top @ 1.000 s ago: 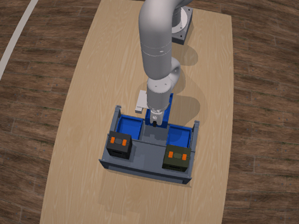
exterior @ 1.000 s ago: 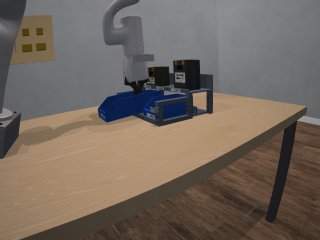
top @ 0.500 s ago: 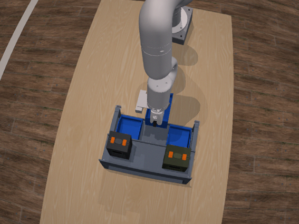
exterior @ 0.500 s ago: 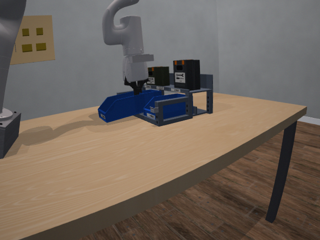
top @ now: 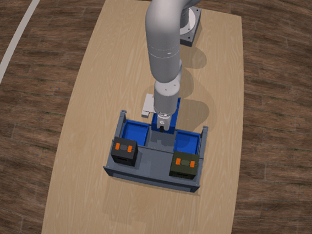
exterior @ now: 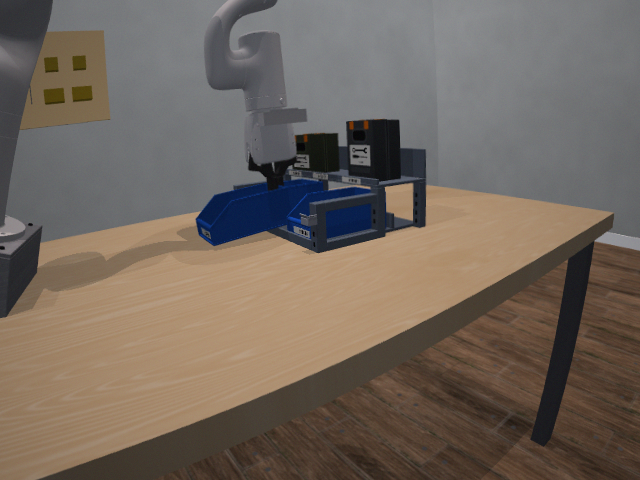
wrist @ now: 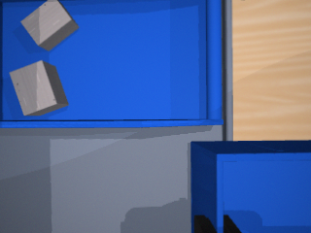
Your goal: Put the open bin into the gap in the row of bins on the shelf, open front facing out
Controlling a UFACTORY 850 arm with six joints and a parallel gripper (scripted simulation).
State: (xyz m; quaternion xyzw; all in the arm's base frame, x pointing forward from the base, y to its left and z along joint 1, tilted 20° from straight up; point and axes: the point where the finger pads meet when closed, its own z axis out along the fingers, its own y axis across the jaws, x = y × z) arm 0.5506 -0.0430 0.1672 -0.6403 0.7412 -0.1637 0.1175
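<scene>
Now: the grey shelf 100 mm ahead of my hand, 20 mm to the right of it and 30 mm below it. Also, from my hand: dark green tool case (190 mm ahead, 80 mm to the left, 50 mm above); then black tool case (140 mm ahead, 140 mm to the right, 70 mm above).
</scene>
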